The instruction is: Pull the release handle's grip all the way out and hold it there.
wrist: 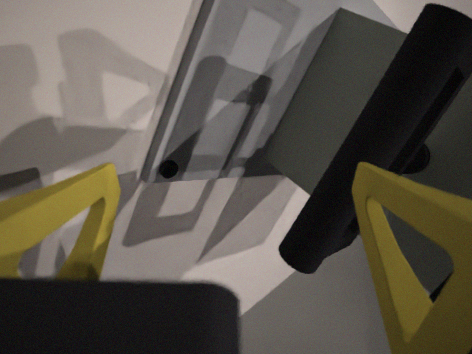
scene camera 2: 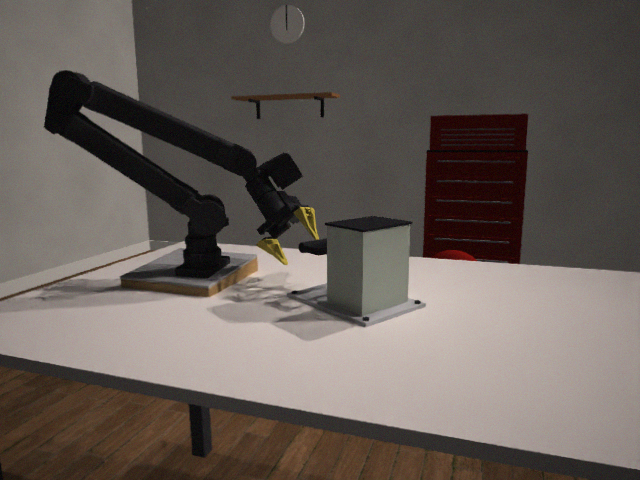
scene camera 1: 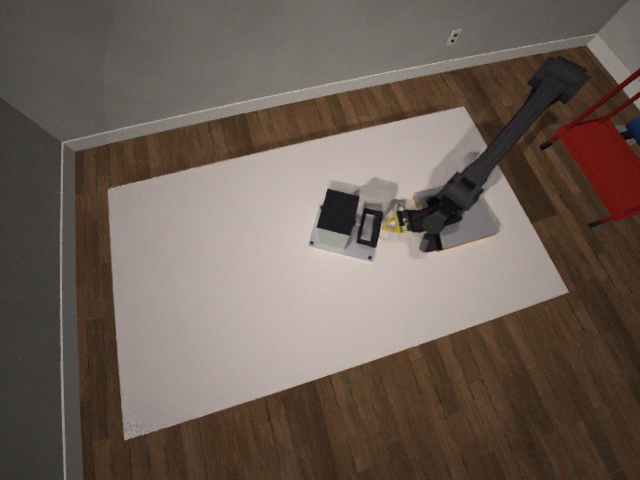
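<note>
The release handle's grip point(scene camera 1: 376, 230) point(scene camera 2: 312, 246) point(wrist: 375, 130) is a black rectangular loop on the arm-facing side of a pale green box point(scene camera 2: 385, 268) point(wrist: 320, 115) with a black lid point(scene camera 1: 338, 211). In the wrist view it runs diagonally, with a short dark stem point(wrist: 419, 157) behind it. My gripper point(scene camera 1: 385, 226) point(scene camera 2: 301, 251) point(wrist: 235, 176) is open, its yellow fingers one above the other, with nothing between them. Its tips are close to the grip's near side. In the wrist view the grip lies toward the right finger, partly hidden behind it; contact cannot be told.
The box stands on a grey base plate point(scene camera 1: 351, 252) point(scene camera 2: 392, 311) with dark bolts, on the white table point(scene camera 1: 232, 310) point(scene camera 2: 465, 372). The arm's grey, wood-edged base point(scene camera 1: 475, 227) point(scene camera 2: 155, 273) is behind the gripper. A red cart point(scene camera 1: 602, 160) stands beyond the table's edge.
</note>
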